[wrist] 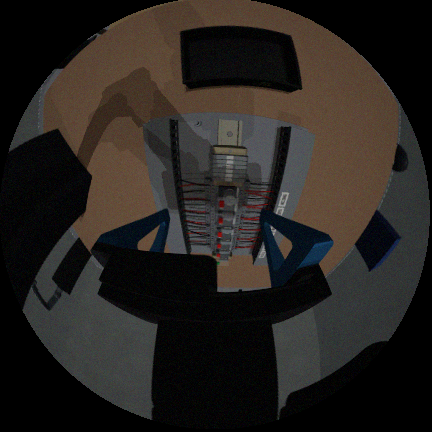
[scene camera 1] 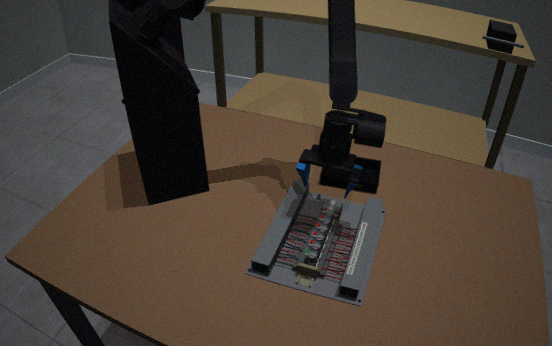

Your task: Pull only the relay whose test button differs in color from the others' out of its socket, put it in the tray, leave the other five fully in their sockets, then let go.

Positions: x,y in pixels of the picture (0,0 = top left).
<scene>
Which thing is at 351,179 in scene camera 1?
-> The gripper.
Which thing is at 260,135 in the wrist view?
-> A grey panel.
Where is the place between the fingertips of the gripper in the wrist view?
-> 214,213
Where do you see a grey panel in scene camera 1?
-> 282,274
</scene>
